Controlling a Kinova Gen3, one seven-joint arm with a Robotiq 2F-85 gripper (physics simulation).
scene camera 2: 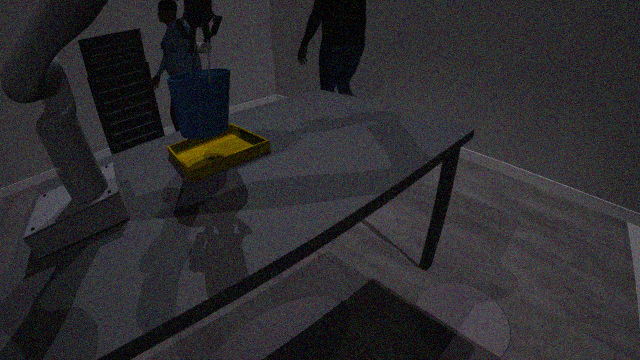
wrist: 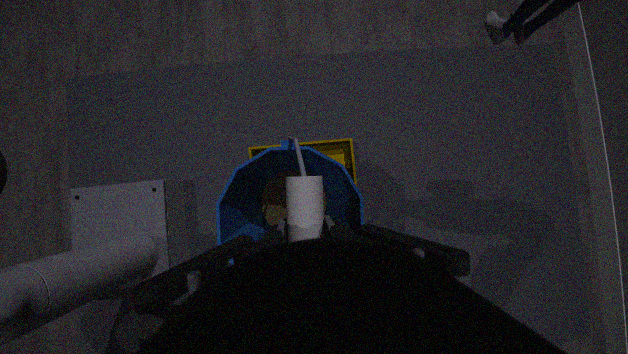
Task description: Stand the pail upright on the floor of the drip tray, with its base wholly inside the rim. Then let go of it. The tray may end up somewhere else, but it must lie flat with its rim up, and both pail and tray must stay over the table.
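Seen in the pictures: gripper, between the fingertips: (scene camera 2: 200, 52) (wrist: 305, 227); arm's base, origin of its link: (scene camera 2: 91, 192) (wrist: 138, 254).
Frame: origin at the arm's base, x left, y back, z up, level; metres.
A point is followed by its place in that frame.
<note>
The blue pail (scene camera 2: 202, 107) {y -0.338, x -0.042, z 0.109 m} (wrist: 238, 226) {y -0.292, x 0.031, z 0.145 m} hangs upright by its handle. Its white handle grip (wrist: 304, 202) {y -0.399, x 0.056, z 0.280 m} is between my fingers. My gripper (scene camera 2: 202, 46) {y -0.393, x 0.031, z 0.249 m} (wrist: 305, 227) {y -0.393, x 0.031, z 0.249 m} is shut on this grip, above the pail's mouth. The yellow drip tray (scene camera 2: 232, 162) {y -0.378, x -0.083, z -0.058 m} (wrist: 354, 167) {y -0.527, x 0.083, z -0.034 m} lies flat on the table, rim up. In the scene view the pail's base overlaps the tray's back part, and a dark shadow falls on the tray floor; the gap under the base is hard to judge. In the wrist view the pail hides most of the tray. A brown and tan shape shows inside the pail.
The robot's base plate (scene camera 2: 50, 205) {y 0.110, x 0.058, z -0.007 m} (wrist: 117, 215) {y 0.035, x 0.096, z -0.004 m} is on the left of the tray. The table (scene camera 2: 320, 150) {y -0.591, x -0.222, z -0.068 m} has its long front edge well in front of the tray. A dark slatted panel (scene camera 2: 122, 90) and standing people are behind the table.
</note>
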